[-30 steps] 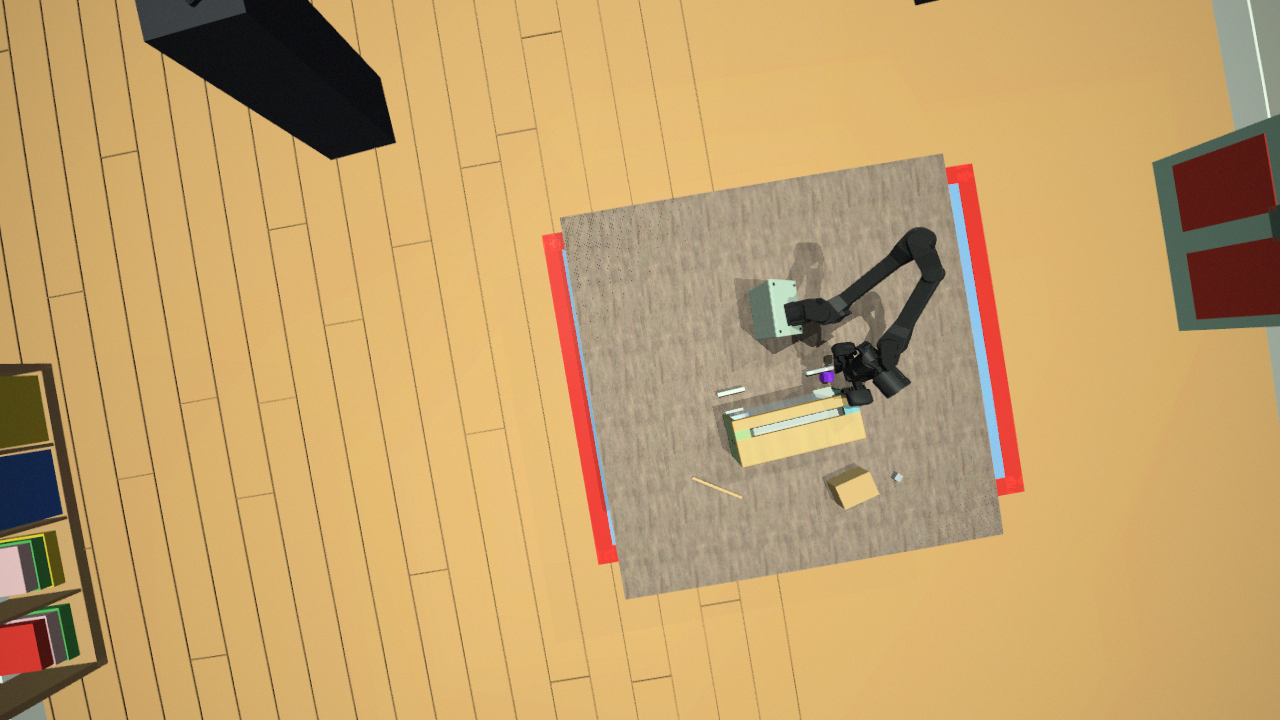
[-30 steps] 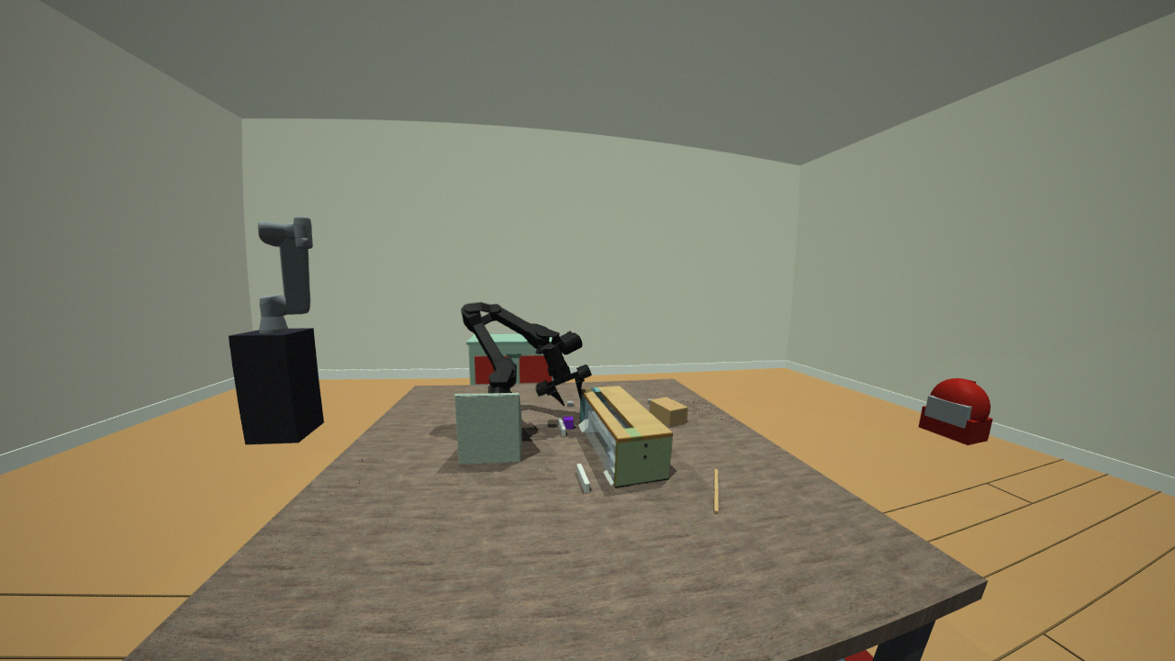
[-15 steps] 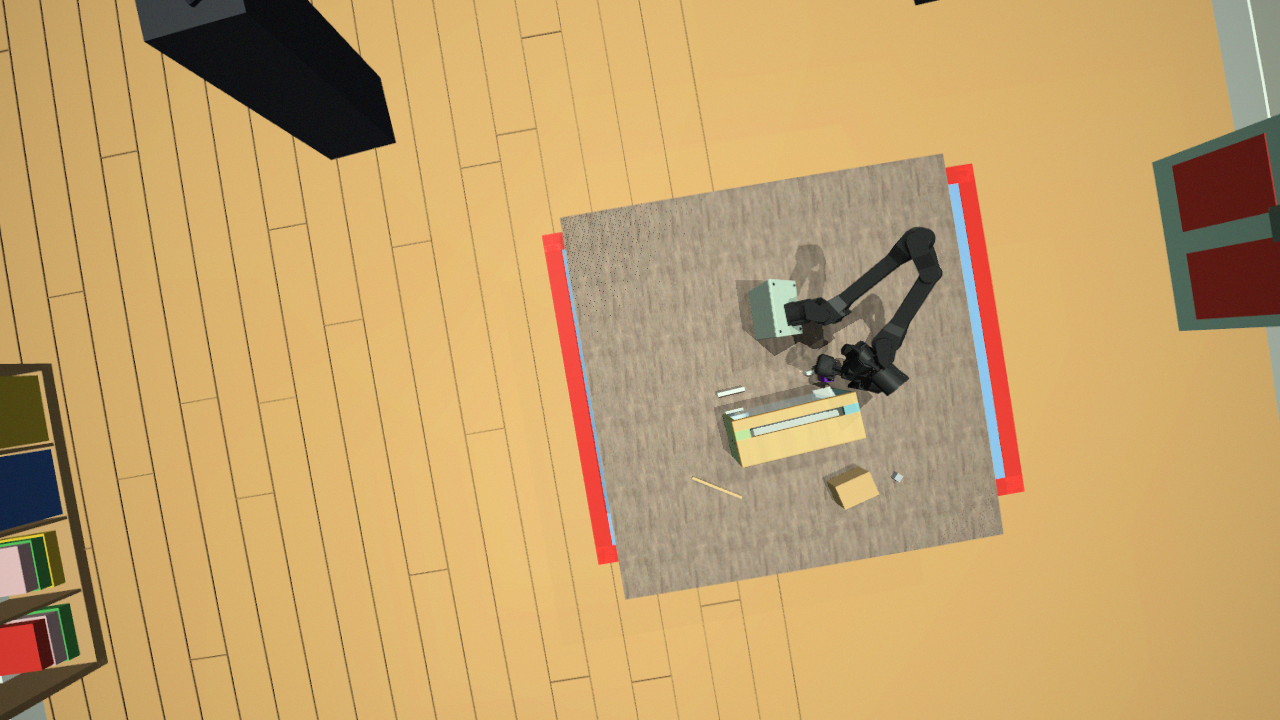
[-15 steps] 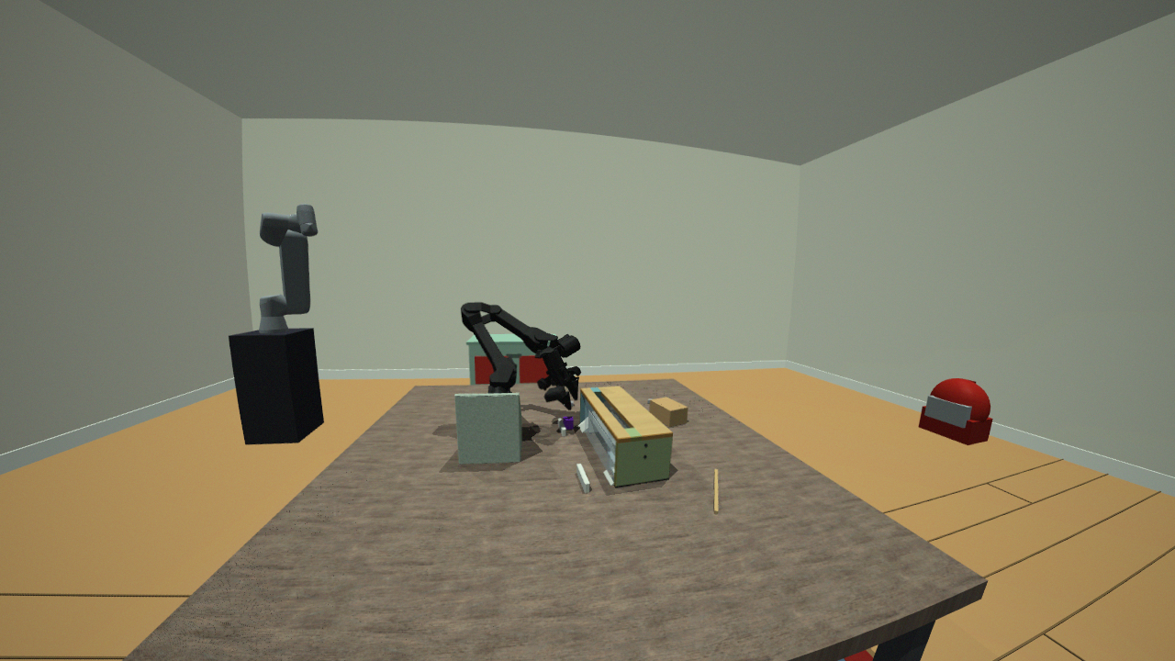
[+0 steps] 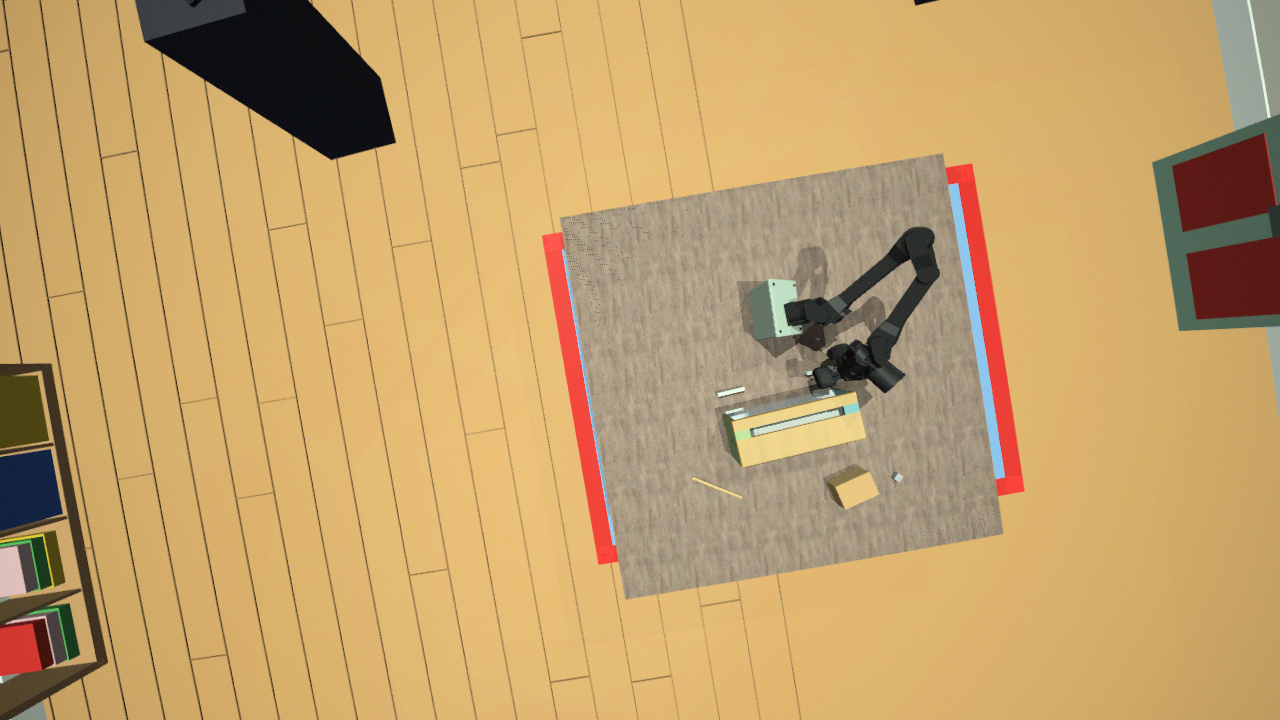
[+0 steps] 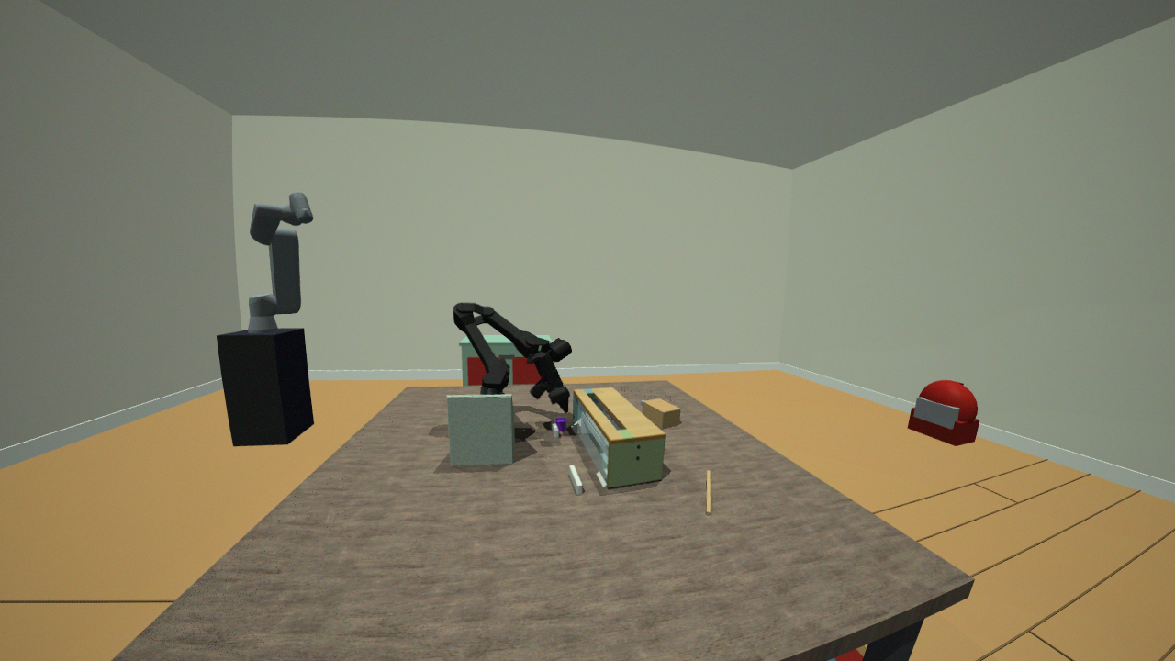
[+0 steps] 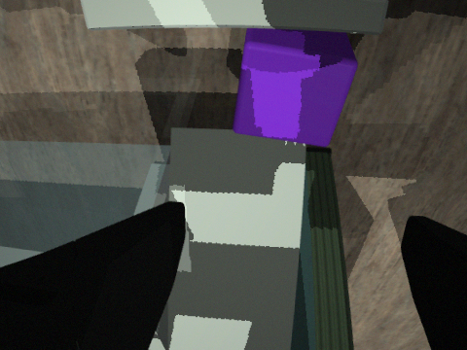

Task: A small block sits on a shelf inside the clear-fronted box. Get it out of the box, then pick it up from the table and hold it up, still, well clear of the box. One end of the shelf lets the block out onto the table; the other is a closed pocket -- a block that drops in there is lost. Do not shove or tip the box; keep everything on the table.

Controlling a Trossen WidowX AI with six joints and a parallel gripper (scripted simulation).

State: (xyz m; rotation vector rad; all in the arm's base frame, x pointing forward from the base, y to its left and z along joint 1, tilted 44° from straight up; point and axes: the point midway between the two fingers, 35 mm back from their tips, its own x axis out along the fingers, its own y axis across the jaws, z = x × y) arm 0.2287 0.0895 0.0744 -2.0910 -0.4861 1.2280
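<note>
Now: gripper tip 1 cm past the small purple block and 5 cm above it. From my gripper tip the other things lie so: clear-fronted box (6 cm ahead, 17 cm to the right, 1 cm below); then thin wooden stick (26 cm ahead, 44 cm to the right, 7 cm below); then tan box (36 cm ahead, 1 cm to the right, 4 cm below).
</note>
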